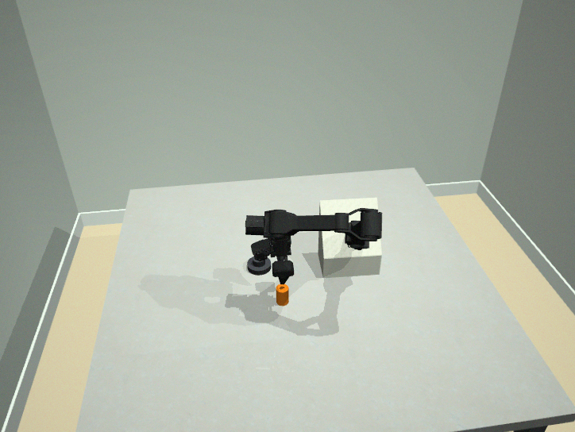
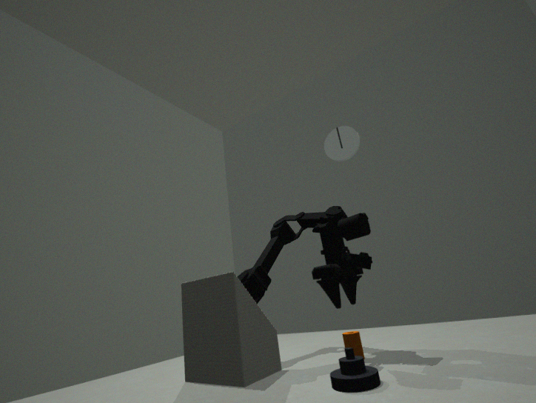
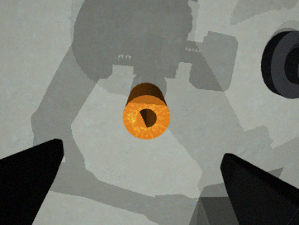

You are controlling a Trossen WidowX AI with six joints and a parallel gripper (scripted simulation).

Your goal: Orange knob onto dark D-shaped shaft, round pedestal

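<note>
The orange knob is 9 cm below my gripper tip. Round my gripper tip: dark pedestal 6 cm ahead, 18 cm to the right, 9 cm below.
</note>
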